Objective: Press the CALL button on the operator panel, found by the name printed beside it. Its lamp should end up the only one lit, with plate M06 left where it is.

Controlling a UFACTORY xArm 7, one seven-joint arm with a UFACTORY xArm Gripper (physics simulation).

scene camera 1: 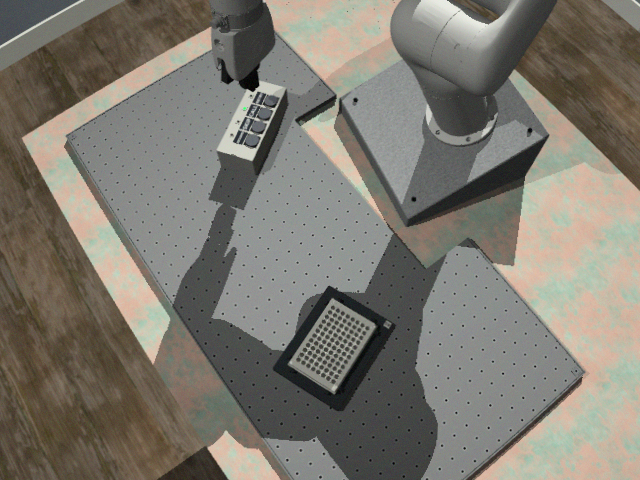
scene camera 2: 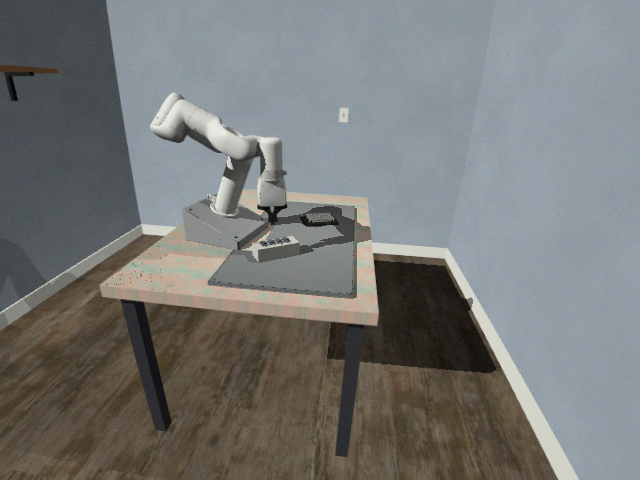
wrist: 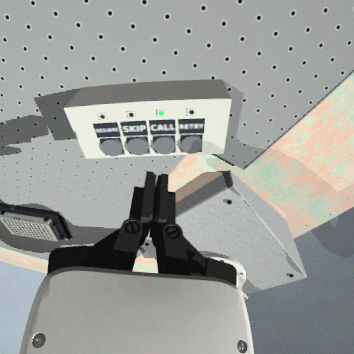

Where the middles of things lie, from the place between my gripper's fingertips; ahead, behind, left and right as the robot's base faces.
Scene:
Now: hand 100 mm above the operator panel (scene camera 1: 233, 153), 10 mm to the right of it and 10 mm short of it. From my hand the other things lie so: plate M06 (scene camera 1: 327, 354): 410 mm to the left, 140 mm ahead, 110 mm below; then dark plate holder (scene camera 1: 281, 367): 410 mm to the left, 140 mm ahead, 120 mm below.

